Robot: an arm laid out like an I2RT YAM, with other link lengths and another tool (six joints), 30 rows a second.
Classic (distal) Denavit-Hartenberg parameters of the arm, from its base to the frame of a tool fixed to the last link. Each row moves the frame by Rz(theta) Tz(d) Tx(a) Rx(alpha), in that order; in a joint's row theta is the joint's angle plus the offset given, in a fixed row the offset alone. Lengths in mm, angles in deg.
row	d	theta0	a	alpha
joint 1	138.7	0	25.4	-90
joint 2	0	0	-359.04	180
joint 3	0	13.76	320.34	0
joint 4	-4.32	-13.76	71.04	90
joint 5	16.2	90	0	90
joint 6	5.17	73.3	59	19.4
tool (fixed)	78.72	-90	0	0
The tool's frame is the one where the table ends.
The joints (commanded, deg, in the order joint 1, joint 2, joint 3, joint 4, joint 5, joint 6), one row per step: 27.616, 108.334, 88.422, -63.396, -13.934, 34.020; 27.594, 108.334, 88.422, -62.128, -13.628, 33.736; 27.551, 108.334, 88.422, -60.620, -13.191, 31.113; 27.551, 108.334, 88.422, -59.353, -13.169, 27.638; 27.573, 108.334, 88.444, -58.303, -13.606, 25.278; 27.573, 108.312, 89.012, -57.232, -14.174, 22.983; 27.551, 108.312, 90.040, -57.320, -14.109, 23.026; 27.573, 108.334, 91.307, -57.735, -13.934, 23.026; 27.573, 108.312, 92.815, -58.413, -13.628, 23.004; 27.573, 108.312, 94.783, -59.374, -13.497, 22.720; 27.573, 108.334, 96.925, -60.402, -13.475, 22.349; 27.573, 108.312, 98.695, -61.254, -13.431, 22.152; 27.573, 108.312, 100.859, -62.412, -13.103, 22.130; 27.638, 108.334, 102.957, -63.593, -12.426, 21.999; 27.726, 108.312, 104.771, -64.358, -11.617, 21.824
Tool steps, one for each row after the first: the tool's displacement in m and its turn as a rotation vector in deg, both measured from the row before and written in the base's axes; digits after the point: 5 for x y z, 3 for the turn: 0.00358, 0.00088, -0.00147, 0.319, -1.341, 0.213; 0.00597, -0.00112, -0.00216, 0.254, -2.255, 2.413; 0.00574, -0.00126, -0.00187, 0.407, -2.110, 3.327; 0.00420, 0.00024, -0.00120, 0.731, -1.444, 2.359; 0.00593, 0.00129, 0.00168, 1.083, -1.930, 2.298; 0.00296, 0.00131, 0.00510, 0.383, -0.849, -0.078; 0.00273, 0.00132, 0.00638, 0.234, -0.814, -0.023; 0.00265, 0.00087, 0.00809, 0.131, -0.899, -0.062; 0.00308, 0.00106, 0.01042, 0.316, -1.046, 0.227; 0.00307, 0.00113, 0.01123, 0.430, -1.105, 0.337; 0.00205, 0.00077, 0.00962, 0.365, -0.922, 0.167; 0.00190, 0.00044, 0.01168, 0.188, -1.043, -0.090; 0.00148, 0.00009, 0.01119, -0.173, -1.133, -0.053; 0.00160, 0.00009, 0.00992, -0.208, -1.359, -0.050
